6 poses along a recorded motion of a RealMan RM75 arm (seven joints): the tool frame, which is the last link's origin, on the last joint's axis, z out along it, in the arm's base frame.
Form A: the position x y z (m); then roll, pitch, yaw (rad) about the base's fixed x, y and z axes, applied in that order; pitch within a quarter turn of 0, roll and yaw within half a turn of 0.
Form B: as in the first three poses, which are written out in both.
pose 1, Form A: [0.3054, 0.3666, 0.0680, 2.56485, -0.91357, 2.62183]
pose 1, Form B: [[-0.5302, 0.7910, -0.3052, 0.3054], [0.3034, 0.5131, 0.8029, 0.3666], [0.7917, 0.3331, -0.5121, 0.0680], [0, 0, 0, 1]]
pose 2, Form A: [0.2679, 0.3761, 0.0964, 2.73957, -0.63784, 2.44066]
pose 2, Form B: [[-0.6140, 0.7716, -0.1664, 0.2679], [0.5181, 0.5530, 0.6524, 0.3761], [0.5955, 0.3143, -0.7393, 0.0964], [0, 0, 0, 1]]
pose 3, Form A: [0.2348, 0.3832, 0.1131, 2.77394, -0.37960, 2.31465]
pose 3, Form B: [[-0.6289, 0.7769, 0.0303, 0.2348], [0.6835, 0.5339, 0.4978, 0.3832], [0.3705, 0.3338, -0.8667, 0.1131], [0, 0, 0, 1]]
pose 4, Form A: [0.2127, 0.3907, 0.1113, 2.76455, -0.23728, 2.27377]
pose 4, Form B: [[-0.6284, 0.7653, 0.1396, 0.2127], [0.7415, 0.5351, 0.4048, 0.3907], [0.2351, 0.3579, -0.9037, 0.1113], [0, 0, 0, 1]]
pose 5, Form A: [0.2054, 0.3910, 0.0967, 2.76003, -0.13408, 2.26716]
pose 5, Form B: [[-0.6357, 0.7439, 0.2061, 0.2054], [0.7603, 0.5571, 0.3340, 0.3910], [0.1337, 0.3690, -0.9198, 0.0967], [0, 0, 0, 1]]
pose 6, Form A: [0.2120, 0.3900, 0.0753, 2.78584, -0.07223, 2.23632]
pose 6, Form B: [[-0.6159, 0.7529, 0.2322, 0.2120], [0.7845, 0.5590, 0.2683, 0.3900], [0.0722, 0.3474, -0.9349, 0.0753], [0, 0, 0, 1]]
